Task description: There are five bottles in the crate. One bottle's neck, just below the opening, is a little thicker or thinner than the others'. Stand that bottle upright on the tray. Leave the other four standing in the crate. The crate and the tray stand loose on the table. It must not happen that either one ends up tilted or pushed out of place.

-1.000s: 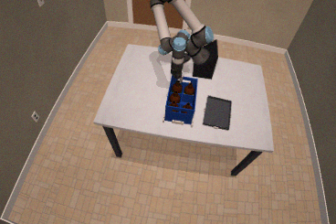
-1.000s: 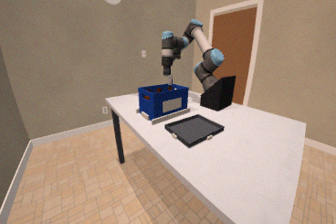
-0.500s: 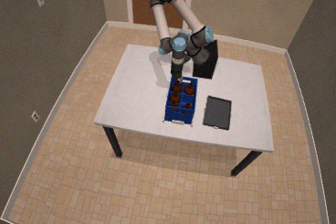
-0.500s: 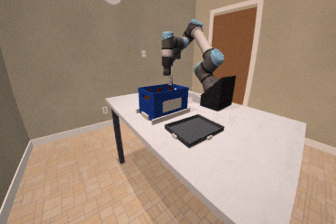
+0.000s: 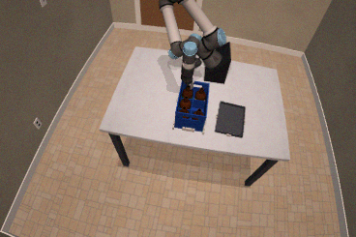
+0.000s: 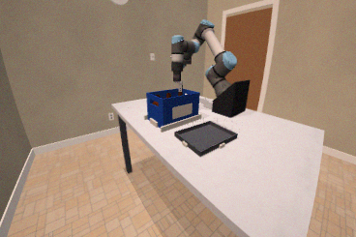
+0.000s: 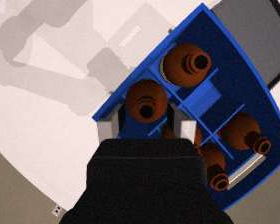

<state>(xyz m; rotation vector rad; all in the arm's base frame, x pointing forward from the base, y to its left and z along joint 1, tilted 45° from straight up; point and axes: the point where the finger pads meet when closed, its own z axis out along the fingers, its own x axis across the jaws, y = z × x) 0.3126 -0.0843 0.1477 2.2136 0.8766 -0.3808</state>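
My hand is 90 mm short of the blue crate, 40 mm to the right of it and 100 mm above it. Also, from my hand: dark tray (110 mm ahead, 320 mm to the left, 170 mm below); then bottle (180 mm ahead, 10 mm to the right, 100 mm below).
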